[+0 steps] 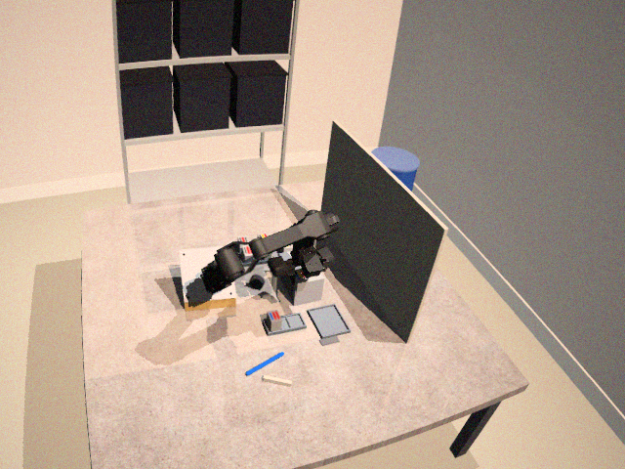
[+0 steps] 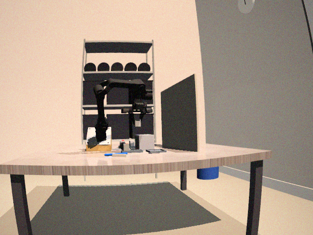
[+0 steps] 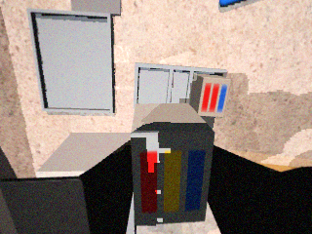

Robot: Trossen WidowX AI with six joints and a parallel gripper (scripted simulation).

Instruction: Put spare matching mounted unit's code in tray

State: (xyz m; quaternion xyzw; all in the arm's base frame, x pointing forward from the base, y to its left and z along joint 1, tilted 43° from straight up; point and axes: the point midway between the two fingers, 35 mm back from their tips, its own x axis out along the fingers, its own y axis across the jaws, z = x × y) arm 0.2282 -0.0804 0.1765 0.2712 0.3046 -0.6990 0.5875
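The flat grey tray is 100 mm ahead of my gripper tip, 40 mm to the right of it and 160 mm below it. Round my gripper tip: tall dark panel (310 mm ahead, 130 mm to the left, 60 mm above); then grey mounted unit (80 mm ahead, 150 mm to the left, 110 mm below); then low grey holder (40 mm behind, 10 mm to the right, 160 mm below).
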